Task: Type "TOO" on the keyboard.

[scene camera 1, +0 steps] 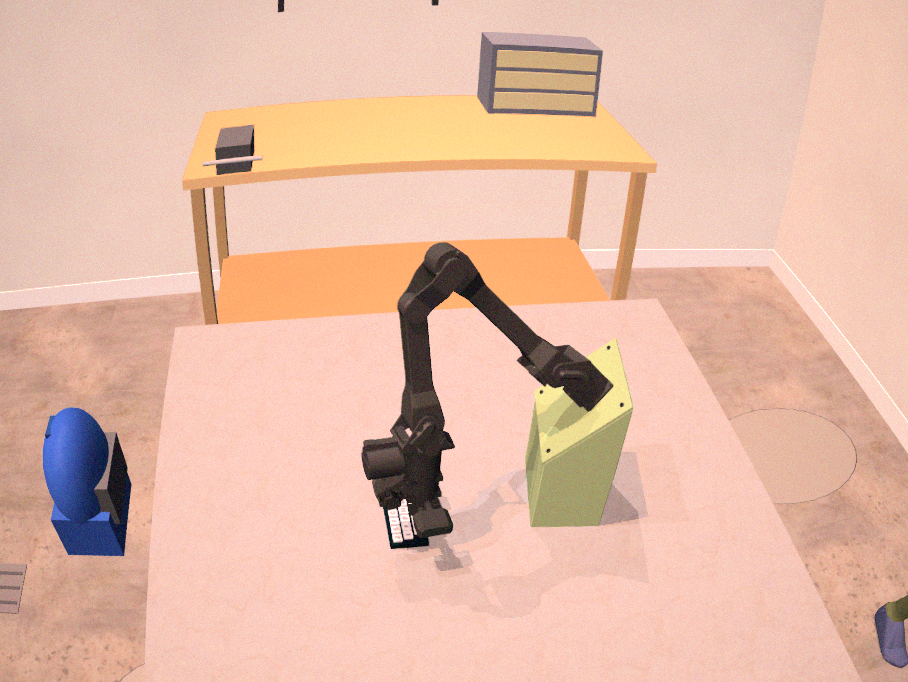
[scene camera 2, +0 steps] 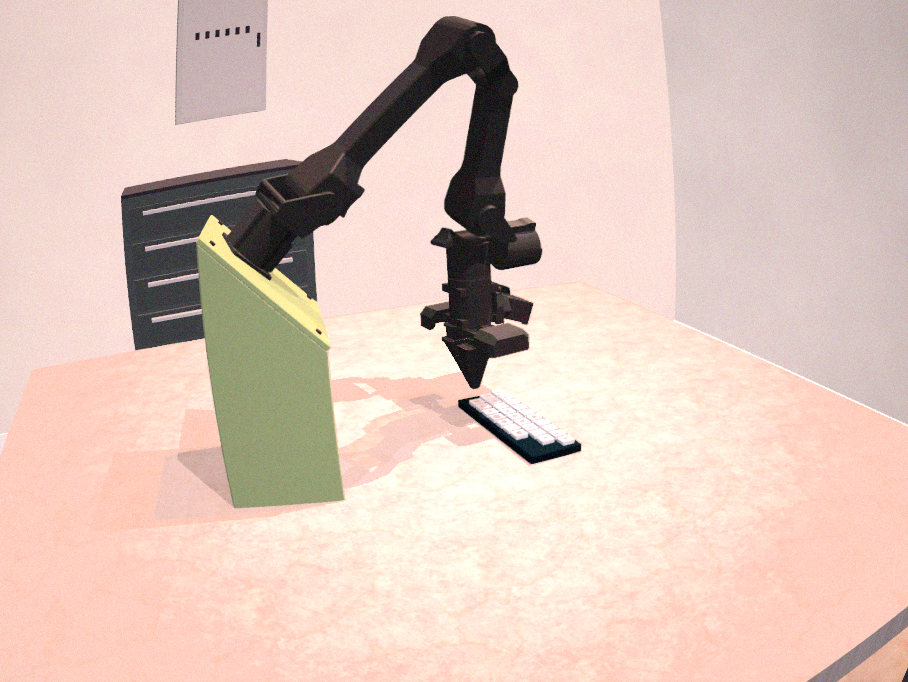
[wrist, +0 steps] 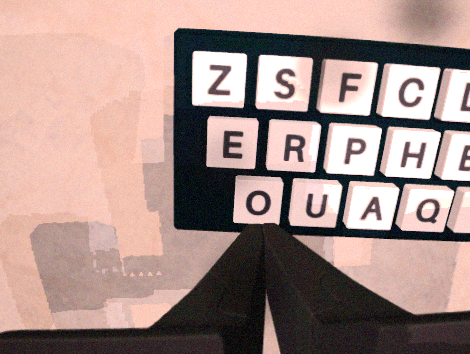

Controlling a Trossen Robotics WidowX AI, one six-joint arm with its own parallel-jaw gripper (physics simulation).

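Seen in the pictures: gripper, between the fingertips: [scene camera 2: 474, 388] [wrist: 261, 237]; arm's base, origin of its link: [scene camera 1: 594, 391] [scene camera 2: 245, 256].
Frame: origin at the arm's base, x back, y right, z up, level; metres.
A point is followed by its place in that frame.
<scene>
The black keyboard [scene camera 1: 400, 524] {y 0.073, x -0.340, z -0.259 m} [scene camera 2: 517, 423] {y 0.139, x -0.298, z -0.255 m} [wrist: 200, 200] {y 0.024, x -0.322, z -0.260 m} with white letter keys lies flat on the pale table top. In the wrist view the O key [wrist: 258, 201] {y 0.045, x -0.318, z -0.254 m} is at the left end of the lowest row, with the U key [wrist: 316, 205] {y 0.064, x -0.310, z -0.254 m} to its right. The T key does not show there. My gripper [scene camera 2: 475, 386] {y 0.044, x -0.314, z -0.235 m} [wrist: 261, 237] {y 0.044, x -0.314, z -0.235 m} is shut and empty, pointing down. In the wrist view its tips reach the lower edge of the O key. Scene camera 2 shows a small gap between tips and keys. In scene camera 1 the arm hides the tips and part of the keyboard.
A light green slanted stand [scene camera 1: 572, 477] {y -0.066, x -0.069, z -0.126 m} [scene camera 2: 271, 411] {y 0.095, x 0.035, z -0.152 m} carries the arm base beside the keyboard. A wooden table [scene camera 1: 411, 132] with a drawer unit [scene camera 1: 544, 80] stands behind. A blue object [scene camera 1: 76, 466] is at the left. A dark drawer cabinet [scene camera 2: 165, 264] is behind the stand.
</scene>
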